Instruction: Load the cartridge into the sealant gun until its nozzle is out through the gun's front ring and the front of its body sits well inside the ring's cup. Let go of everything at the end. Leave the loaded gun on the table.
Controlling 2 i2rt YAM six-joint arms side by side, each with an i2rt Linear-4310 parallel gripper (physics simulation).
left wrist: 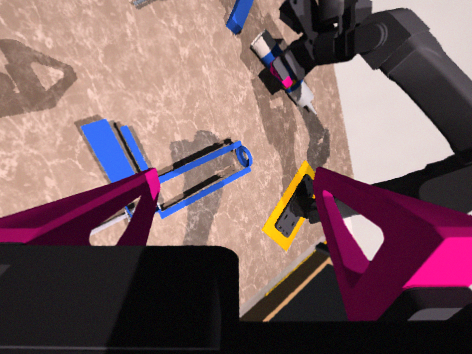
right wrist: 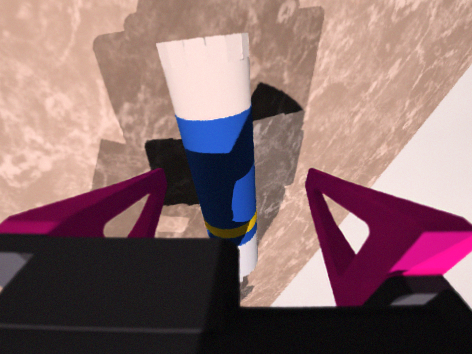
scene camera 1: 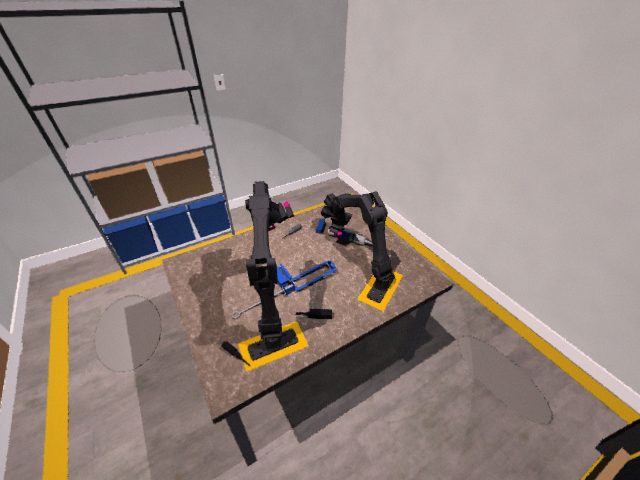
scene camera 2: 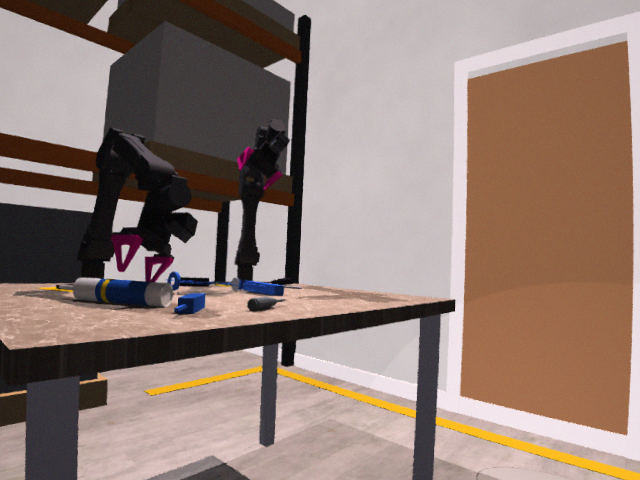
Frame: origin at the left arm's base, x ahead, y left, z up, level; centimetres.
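Seen in the pictures: left gripper, between the fingertips: (left wrist: pixel 236 176) (scene camera 1: pixel 284 220) (scene camera 2: pixel 252 179); right gripper, between the fingertips: (left wrist: pixel 285 57) (right wrist: pixel 236 176) (scene camera 1: pixel 342 229) (scene camera 2: pixel 135 279); left arm's base, origin of its link: (scene camera 1: pixel 273 344); right arm's base, origin of its link: (left wrist: pixel 295 204) (scene camera 1: pixel 381 286).
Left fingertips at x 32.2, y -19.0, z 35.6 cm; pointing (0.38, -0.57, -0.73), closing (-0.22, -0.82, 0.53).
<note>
Pixels of each thing's top centre, then the offset from my left fingertips to it. "*": a spot on its surface instead.
- cartridge, centre of its top: (right wrist: pixel 239 230) (scene camera 2: pixel 112 279) (left wrist: pixel 297 76) (scene camera 1: pixel 351 233) dx +11.8, dy -42.3, dz -30.5 cm
- blue gun, a spot on its surface: (left wrist: pixel 106 150) (scene camera 2: pixel 269 283) * dx +4.0, dy +5.4, dz -32.4 cm
- small blue block, centre of its top: (scene camera 2: pixel 188 296) (scene camera 1: pixel 321 221) dx +31.3, dy -32.9, dz -32.6 cm
- grey pointed tool, centre of its top: (scene camera 2: pixel 270 296) (scene camera 1: pixel 291 229) dx +31.6, dy -13.7, dz -32.9 cm
The cartridge (scene camera 1: pixel 360 238) (scene camera 2: pixel 126 292) (left wrist: pixel 263 45) (right wrist: pixel 215 95), blue and white with a yellow band, lies on its side at the back right of the table in scene camera 1. My right gripper (scene camera 2: pixel 136 275) (right wrist: pixel 236 176) is open and low over it; in the right wrist view the cartridge shows between the spread fingers, nearer the left one. The blue gun (scene camera 1: pixel 285 281) (scene camera 2: pixel 263 287) (left wrist: pixel 106 150) lies mid-table, its frame empty, its front ring (scene camera 1: pixel 332 266) (scene camera 2: pixel 174 280) (left wrist: pixel 243 156) towards the right arm. My left gripper (scene camera 1: pixel 279 215) (scene camera 2: pixel 252 178) (left wrist: pixel 236 176) is open, high above the table.
A small blue block (scene camera 1: pixel 321 225) (scene camera 2: pixel 191 303) (left wrist: pixel 240 15) lies near the cartridge's white rear end. A grey pointed tool (scene camera 1: pixel 293 230) (scene camera 2: pixel 263 303) lies near the back edge. Black tools (scene camera 1: pixel 320 313) (scene camera 1: pixel 231 349) lie near the left arm's base.
</note>
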